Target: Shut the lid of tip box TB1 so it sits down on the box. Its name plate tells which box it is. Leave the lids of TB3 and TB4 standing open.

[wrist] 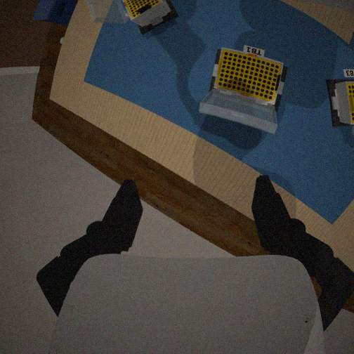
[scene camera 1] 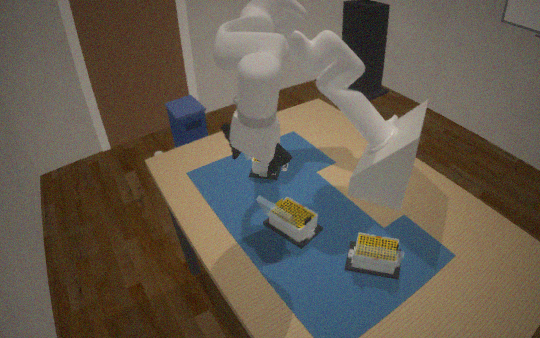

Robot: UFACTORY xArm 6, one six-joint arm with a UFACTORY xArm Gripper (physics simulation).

Labels:
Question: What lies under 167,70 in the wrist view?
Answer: A blue mat.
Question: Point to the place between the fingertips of the gripper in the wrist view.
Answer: At 195,193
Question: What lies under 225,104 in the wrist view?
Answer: A clear lid.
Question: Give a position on a clear lid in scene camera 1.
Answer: At 377,255

